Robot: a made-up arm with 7 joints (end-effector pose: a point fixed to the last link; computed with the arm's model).
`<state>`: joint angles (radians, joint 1 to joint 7).
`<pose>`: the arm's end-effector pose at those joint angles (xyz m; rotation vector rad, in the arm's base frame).
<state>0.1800 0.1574 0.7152 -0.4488 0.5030 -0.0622 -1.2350</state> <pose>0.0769 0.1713 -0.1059 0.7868 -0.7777 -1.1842</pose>
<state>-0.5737 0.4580 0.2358 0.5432 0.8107 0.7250 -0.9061</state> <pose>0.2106 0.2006 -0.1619 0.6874 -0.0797 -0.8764</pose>
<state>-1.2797 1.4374 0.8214 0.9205 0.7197 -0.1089 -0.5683</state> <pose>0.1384 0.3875 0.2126 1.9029 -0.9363 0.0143</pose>
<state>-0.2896 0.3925 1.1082 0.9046 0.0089 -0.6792 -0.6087</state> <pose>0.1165 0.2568 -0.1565 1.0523 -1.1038 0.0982</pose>
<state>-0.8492 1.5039 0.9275 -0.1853 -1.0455 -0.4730 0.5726</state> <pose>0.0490 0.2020 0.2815 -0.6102 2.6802 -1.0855</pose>
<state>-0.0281 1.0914 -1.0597 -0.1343 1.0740 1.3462 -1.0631</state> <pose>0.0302 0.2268 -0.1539 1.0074 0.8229 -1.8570</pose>
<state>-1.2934 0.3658 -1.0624 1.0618 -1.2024 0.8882 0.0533</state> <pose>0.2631 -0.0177 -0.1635 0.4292 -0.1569 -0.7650</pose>
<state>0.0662 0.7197 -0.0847 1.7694 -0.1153 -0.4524 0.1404</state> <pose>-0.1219 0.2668 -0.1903 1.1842 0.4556 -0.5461</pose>
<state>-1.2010 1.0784 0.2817 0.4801 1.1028 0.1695 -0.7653</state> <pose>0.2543 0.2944 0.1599 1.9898 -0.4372 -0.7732</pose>
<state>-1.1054 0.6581 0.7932 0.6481 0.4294 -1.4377 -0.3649</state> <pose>0.2490 0.1852 0.0854 -1.8901 2.3696 0.3569</pose>
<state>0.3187 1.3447 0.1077 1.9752 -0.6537 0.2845 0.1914</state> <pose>-0.1694 0.3820 0.0251 1.6459 1.3168 0.5263</pose>
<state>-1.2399 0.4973 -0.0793 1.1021 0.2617 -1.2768 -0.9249</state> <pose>0.3000 0.0470 -0.0165 0.8086 -2.1423 -1.8324</pose>
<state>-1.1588 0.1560 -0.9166 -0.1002 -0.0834 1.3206 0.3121</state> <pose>0.2113 -0.1271 -0.0789 1.1786 -1.1034 -1.1674</pose>
